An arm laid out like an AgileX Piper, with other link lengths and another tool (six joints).
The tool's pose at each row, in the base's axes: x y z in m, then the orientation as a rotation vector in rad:
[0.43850 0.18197 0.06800 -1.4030 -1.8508 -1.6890]
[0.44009 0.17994 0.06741 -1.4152 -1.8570 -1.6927]
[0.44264 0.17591 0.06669 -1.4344 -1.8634 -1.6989]
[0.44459 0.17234 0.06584 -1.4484 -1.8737 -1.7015]
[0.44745 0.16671 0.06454 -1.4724 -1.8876 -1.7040]
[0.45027 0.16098 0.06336 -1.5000 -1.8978 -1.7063]
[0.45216 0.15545 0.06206 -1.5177 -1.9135 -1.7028]
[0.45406 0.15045 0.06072 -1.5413 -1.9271 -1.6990]
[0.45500 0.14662 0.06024 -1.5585 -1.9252 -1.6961]
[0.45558 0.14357 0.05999 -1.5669 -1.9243 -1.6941]
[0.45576 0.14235 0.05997 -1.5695 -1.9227 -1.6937]
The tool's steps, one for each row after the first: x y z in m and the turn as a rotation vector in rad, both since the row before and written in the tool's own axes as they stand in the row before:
[-0.00216 0.00117 -0.00098 -0.0057 -0.0113 -0.0035]
[-0.00369 0.00213 -0.00227 -0.0096 -0.0163 -0.0035]
[-0.00331 0.00153 -0.00200 -0.0050 -0.0144 -0.0057]
[-0.00514 0.00226 -0.00317 -0.0077 -0.0229 -0.0065]
[-0.00517 0.00231 -0.00318 -0.0091 -0.0237 -0.0035]
[-0.00479 0.00151 -0.00326 -0.0017 -0.0192 -0.0068]
[-0.00460 0.00138 -0.00272 -0.0035 -0.0223 -0.0044]
[-0.00296 0.00102 -0.00244 -0.0033 -0.0111 0.0049]
[-0.00221 0.00079 -0.00204 -0.0012 -0.0054 0.0025]
[-0.00081 0.00033 -0.00087 -0.0006 -0.0011 0.0016]

